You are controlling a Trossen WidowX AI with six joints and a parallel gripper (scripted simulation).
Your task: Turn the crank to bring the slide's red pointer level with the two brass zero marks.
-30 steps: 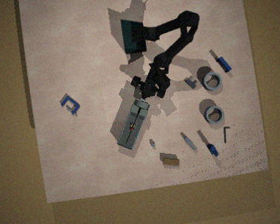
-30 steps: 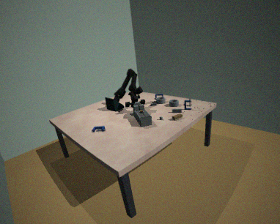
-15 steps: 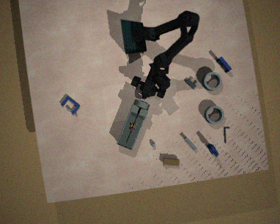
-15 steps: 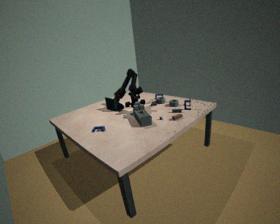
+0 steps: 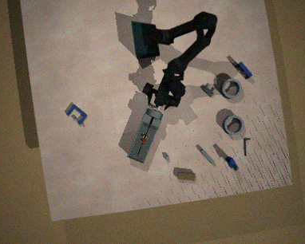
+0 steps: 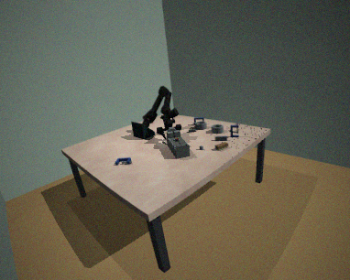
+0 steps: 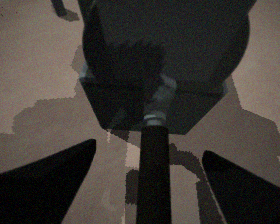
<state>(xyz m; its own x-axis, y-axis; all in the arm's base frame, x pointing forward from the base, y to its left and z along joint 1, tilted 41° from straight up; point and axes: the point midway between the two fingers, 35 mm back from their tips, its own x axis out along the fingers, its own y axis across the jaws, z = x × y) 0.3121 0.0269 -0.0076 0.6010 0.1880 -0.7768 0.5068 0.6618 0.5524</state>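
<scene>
Now: gripper tip 3 cm below the dark handle, 2 cm past it and 1 cm to the right of it. Also, from my gripper tip: small grey cube: 27 cm ahead, 2 cm to the left, 2 cm below; then red pointer: 16 cm ahead, 9 cm to the right, 5 cm above; then grey bar: 28 cm ahead, 23 cm to the left, 2 cm below.
</scene>
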